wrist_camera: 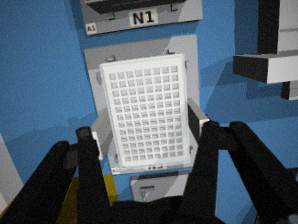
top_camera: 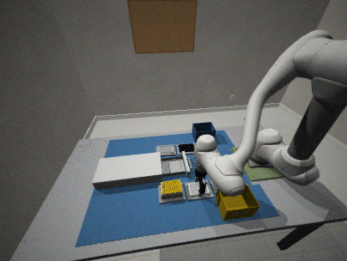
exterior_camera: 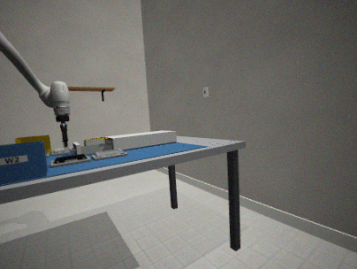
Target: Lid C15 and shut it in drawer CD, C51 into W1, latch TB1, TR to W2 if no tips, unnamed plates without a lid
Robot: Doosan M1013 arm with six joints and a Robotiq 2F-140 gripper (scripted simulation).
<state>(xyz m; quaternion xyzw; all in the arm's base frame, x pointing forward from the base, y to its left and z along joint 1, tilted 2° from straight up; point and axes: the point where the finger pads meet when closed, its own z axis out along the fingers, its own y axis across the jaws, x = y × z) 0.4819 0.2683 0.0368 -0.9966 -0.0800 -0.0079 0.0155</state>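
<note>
Right now the plate lid is 1 cm below my hand. The rest, counted from my hand: grey nest N3: 3 cm below; then N1 label: 10 cm ahead, 1 cm to the left, 3 cm below; then white plate: 2 cm below.
</note>
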